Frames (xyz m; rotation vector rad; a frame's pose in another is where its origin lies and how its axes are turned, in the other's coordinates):
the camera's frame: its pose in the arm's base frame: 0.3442 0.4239 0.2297 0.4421 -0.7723 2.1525
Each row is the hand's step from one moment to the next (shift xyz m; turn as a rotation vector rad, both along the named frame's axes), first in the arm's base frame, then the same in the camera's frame.
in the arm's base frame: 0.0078 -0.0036 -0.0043 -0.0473 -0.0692 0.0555
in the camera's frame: -0.0092 -0.0026 -0.0005 0.0204 0.0505 0.0845
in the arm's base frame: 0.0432 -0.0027 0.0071 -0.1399 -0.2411 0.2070
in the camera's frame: -0.0248 -0.0349 0.0095 0.0627 0.1513 0.3062
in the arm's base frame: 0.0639 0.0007 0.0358 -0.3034 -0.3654 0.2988
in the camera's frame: -0.0205 -0.0636 0.0301 0.1443 0.3059 0.4477
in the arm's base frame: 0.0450 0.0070 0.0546 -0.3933 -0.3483 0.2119
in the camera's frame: 0.0050 -0.0592 0.0391 0.1637 0.4002 0.3660
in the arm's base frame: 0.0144 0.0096 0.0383 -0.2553 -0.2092 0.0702
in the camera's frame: 0.0169 -0.0305 0.0234 0.0796 0.2768 0.1758
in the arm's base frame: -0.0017 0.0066 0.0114 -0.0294 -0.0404 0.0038
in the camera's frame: 0.0109 -0.0063 0.0042 -0.0023 0.0417 0.0277
